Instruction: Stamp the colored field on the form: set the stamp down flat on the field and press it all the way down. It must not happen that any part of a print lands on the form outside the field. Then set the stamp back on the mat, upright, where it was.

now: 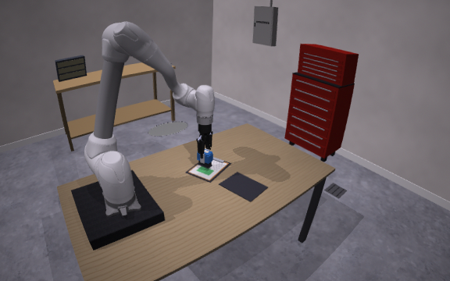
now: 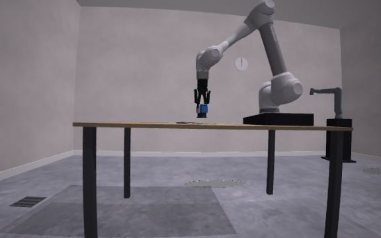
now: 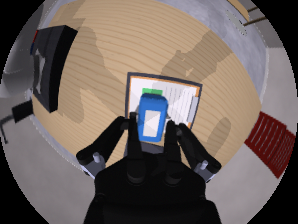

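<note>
My gripper is now 23 cm to the left of the mat, 13 cm short of it and 11 cm above it. Round my hand: clipboard: 10 cm below, 6 cm ahead, 4 cm to the left; stamp: 2 cm below.
</note>
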